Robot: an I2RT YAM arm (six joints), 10 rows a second.
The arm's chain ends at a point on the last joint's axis. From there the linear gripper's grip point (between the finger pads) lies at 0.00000 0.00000 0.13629 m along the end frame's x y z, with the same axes.
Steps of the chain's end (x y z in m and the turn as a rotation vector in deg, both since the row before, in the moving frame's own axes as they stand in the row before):
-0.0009 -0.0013 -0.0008 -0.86 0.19 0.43
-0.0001 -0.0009 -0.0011 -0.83 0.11 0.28
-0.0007 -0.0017 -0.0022 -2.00 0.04 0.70
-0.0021 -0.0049 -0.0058 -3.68 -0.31 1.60
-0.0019 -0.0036 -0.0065 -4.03 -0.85 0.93
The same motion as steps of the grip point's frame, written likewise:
-0.0005 0.0007 -0.0008 -0.86 0.19 0.43
0.0002 0.0011 -0.0011 -0.83 0.11 0.28
-0.0006 0.0031 -0.0023 -2.00 0.04 0.70
-0.0030 0.0038 -0.0061 -3.68 -0.31 1.60
-0.0040 0.0060 -0.0069 -4.03 -0.85 0.93

